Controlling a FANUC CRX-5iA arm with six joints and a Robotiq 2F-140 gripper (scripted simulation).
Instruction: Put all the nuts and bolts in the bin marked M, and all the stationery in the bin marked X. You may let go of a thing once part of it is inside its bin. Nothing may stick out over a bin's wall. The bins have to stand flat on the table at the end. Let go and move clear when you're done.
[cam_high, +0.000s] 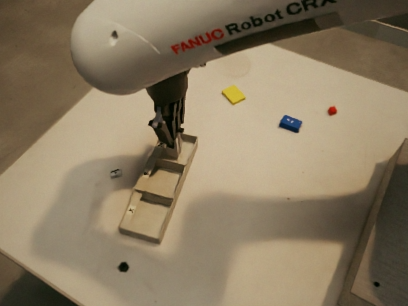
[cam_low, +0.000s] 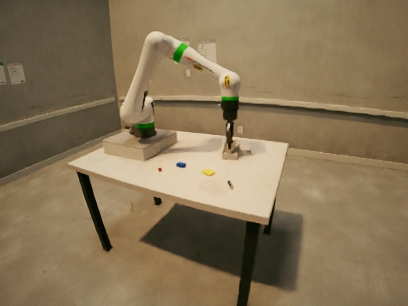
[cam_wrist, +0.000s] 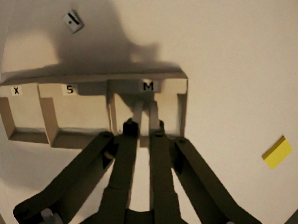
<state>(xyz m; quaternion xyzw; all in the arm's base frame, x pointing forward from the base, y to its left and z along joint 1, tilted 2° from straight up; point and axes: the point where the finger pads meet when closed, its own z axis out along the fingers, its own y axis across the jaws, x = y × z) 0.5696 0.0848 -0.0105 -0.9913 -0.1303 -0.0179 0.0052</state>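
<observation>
My gripper is now 30 mm past the pale bin, 80 mm to the right of it and 30 mm above it. Also, from my hand: yellow pad 230 mm to the right, 40 mm below; grey item 70 mm ahead, 120 mm to the left, 40 mm below; black nut 80 mm behind, 250 mm to the left, 50 mm below.
</observation>
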